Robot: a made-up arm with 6 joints. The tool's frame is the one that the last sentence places. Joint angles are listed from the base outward.
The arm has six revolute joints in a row. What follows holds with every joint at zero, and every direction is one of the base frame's. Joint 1 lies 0.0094 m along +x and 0.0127 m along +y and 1.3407 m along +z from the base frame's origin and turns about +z. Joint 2 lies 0.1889 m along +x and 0.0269 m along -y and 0.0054 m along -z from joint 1 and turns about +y. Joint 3 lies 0.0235 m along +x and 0.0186 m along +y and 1.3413 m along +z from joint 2 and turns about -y. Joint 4 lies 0.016 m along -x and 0.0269 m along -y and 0.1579 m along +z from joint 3 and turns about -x. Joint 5 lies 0.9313 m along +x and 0.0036 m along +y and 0.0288 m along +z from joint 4 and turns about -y. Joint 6 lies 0.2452 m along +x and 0.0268 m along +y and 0.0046 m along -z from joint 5 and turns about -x. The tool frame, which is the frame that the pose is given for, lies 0.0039 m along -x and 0.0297 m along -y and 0.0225 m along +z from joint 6; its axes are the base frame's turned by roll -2.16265, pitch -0.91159 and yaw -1.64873 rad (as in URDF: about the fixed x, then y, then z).
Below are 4 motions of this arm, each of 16 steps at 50 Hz.
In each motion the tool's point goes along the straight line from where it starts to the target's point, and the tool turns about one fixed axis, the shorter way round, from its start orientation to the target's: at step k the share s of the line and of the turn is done. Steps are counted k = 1, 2, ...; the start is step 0. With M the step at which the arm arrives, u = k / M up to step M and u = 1 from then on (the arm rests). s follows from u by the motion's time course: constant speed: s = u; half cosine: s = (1 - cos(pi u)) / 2; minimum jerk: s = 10 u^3 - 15 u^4 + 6 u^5.
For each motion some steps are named. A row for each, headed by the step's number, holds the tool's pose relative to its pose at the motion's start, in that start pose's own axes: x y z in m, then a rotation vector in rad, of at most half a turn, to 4 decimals.
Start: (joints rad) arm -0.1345 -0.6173 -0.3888 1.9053 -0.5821 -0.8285
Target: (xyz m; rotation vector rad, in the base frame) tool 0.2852 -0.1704 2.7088 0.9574 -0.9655 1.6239
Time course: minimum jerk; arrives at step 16
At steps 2, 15, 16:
2: -0.0021 0.0028 -0.0019 0.0001 -0.0015 0.0013
15: -0.1282 0.1760 -0.1186 0.0048 -0.0934 0.0817
16: -0.1285 0.1764 -0.1189 0.0048 -0.0936 0.0819

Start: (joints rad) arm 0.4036 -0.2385 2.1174 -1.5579 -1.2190 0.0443
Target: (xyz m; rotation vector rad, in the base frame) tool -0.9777 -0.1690 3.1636 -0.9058 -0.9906 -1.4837
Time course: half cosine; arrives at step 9
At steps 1, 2, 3, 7, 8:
1: -0.0030 -0.0020 0.0002 0.0001 0.0002 -0.0043
2: -0.0115 -0.0076 0.0007 0.0003 0.0008 -0.0165
3: -0.0246 -0.0162 0.0015 0.0007 0.0017 -0.0353
7: -0.0870 -0.0573 0.0052 0.0025 0.0060 -0.1247
8: -0.0956 -0.0630 0.0057 0.0027 0.0066 -0.1369

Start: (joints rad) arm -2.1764 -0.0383 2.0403 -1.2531 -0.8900 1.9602
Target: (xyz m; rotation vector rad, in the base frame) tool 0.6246 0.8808 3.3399 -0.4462 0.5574 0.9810
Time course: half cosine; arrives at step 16
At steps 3, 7, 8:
3: 0.0480 0.0145 -0.0034 -0.0290 0.0293 0.0090
7: 0.2293 0.0694 -0.0162 -0.1387 0.1400 0.0428
8: 0.2848 0.0863 -0.0201 -0.1723 0.1739 0.0532

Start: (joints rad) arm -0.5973 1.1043 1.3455 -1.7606 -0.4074 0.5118
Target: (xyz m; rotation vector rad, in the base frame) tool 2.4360 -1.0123 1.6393 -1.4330 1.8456 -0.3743
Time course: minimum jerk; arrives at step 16
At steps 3, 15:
3: -0.0119 0.0311 0.0285 -0.0230 -0.0071 0.0050
15: -0.2443 0.6372 0.5833 -0.4705 -0.1446 0.1027

